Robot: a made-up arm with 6 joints.
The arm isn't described. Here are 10 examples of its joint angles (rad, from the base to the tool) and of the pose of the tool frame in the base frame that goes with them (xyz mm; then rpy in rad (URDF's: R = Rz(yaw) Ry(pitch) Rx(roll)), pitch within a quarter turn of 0, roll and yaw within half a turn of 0).
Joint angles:
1: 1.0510 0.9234 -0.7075 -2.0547 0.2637 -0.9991
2: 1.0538 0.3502 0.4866 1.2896 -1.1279 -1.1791
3: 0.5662 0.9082 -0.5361 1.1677 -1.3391 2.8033
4: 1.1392 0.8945 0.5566 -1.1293 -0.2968 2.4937
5: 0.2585 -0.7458 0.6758 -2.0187 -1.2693 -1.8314
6: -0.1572 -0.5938 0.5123 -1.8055 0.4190 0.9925
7: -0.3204 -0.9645 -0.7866 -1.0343 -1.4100 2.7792
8: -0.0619 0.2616 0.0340 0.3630 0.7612 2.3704
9: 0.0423 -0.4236 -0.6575 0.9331 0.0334 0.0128
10: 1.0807 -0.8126 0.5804 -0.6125 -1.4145 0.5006
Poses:
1: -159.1 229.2 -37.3 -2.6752 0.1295 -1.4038
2: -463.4 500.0 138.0 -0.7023 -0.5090 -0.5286
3: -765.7 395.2 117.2 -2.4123 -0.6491 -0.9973
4: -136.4 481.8 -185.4 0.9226 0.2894 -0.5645
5: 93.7 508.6 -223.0 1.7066 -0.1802 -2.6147
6: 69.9 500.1 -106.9 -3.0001 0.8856 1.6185
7: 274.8 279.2 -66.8 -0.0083 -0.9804 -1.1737
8: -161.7 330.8 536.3 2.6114 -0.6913 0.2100
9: 26.8 723.2 429.6 -0.8501 -0.3931 0.3704
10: 298.2 200.7 14.7 -0.2946 -0.4294 -2.2951
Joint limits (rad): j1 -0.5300..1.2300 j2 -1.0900..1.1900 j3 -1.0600..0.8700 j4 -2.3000..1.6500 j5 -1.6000..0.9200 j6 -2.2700..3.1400
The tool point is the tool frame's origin. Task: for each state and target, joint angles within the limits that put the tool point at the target. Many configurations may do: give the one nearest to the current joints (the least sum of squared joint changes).
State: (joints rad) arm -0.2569 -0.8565 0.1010 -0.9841 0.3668 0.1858
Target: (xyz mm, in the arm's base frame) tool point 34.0 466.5 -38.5
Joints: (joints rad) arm -0.4260 -0.7028 0.2054 -1.7959 0.4142 0.1388
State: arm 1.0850 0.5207 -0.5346 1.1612 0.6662 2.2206
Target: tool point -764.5 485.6 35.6
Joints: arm 0.8165 0.8786 -0.9130 1.1414 0.8726 2.2365
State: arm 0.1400 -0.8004 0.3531 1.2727 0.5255 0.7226
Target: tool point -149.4 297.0 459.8
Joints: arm -0.1328 -0.5906 0.5894 1.2344 0.5624 0.7393
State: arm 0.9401 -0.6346 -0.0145 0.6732 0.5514 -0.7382
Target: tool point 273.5 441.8 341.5
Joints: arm 0.1389 -0.9010 -0.1669 0.6680 0.6250 -0.7194
